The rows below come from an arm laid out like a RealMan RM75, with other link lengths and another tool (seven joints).
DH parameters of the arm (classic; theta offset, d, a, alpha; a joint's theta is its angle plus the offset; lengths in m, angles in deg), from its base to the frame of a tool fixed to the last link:
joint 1: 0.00 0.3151 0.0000 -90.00
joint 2: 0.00 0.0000 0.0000 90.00
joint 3: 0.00 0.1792 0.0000 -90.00
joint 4: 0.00 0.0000 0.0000 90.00
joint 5: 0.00 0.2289 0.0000 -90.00
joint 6: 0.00 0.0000 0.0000 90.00
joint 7: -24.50 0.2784 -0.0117 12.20
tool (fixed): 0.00 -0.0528 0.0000 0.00
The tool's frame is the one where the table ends.
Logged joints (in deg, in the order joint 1, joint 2, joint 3, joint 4, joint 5, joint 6, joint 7), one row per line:
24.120, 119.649, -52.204, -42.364, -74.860, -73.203, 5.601
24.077, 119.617, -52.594, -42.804, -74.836, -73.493, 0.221
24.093, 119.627, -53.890, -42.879, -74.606, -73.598, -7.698
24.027, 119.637, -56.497, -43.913, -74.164, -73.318, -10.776
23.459, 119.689, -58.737, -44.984, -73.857, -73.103, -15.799
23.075, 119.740, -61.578, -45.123, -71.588, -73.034, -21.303
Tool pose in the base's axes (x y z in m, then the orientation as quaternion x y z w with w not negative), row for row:
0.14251, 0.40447, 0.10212, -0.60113, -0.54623, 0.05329, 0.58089
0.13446, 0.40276, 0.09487, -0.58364, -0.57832, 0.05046, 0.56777
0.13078, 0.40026, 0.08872, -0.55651, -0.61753, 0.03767, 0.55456
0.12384, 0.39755, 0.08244, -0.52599, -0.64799, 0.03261, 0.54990
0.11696, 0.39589, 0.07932, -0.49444, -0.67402, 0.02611, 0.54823
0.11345, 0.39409, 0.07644, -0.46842, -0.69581, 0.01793, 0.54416
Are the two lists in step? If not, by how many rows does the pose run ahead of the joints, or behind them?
The pose runs 2 rows ahead of the joints: the pose in row i belongs to the joints in row i + 2.
